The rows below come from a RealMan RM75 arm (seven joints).
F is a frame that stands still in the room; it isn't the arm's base.
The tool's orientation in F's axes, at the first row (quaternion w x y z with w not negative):
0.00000 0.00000 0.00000 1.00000
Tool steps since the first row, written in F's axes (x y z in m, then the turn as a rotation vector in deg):
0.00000 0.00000 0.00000 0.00 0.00 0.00
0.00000 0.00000 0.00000 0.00 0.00 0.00
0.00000 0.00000 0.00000 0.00 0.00 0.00
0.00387 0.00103 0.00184 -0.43 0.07 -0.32
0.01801 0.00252 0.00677 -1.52 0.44 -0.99
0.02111 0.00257 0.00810 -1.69 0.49 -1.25
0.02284 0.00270 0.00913 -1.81 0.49 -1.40
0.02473 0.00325 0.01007 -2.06 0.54 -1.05
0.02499 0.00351 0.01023 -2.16 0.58 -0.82
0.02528 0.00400 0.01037 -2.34 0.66 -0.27
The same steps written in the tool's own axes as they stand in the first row. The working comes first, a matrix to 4 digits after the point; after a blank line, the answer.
The tool's axes in the first row as the columns of a matrix, in F's axes (used below as rounded here):
-1.0000 0.0000 0.0000
0.0000 -1.0000 0.0000
0.0000 0.0000 1.0000

0.00000 0.00000 0.00000 0.00 0.00 0.00
0.00000 0.00000 0.00000 0.00 0.00 0.00
0.00000 0.00000 0.00000 0.00 0.00 0.00
-0.00387 -0.00103 0.00184 0.43 -0.07 -0.32
-0.01801 -0.00252 0.00677 1.52 -0.44 -0.99
-0.02111 -0.00257 0.00810 1.69 -0.49 -1.25
-0.02284 -0.00270 0.00913 1.81 -0.49 -1.40
-0.02473 -0.00325 0.01007 2.06 -0.54 -1.05
-0.02499 -0.00351 0.01023 2.16 -0.58 -0.82
-0.02528 -0.00400 0.01037 2.34 -0.66 -0.27

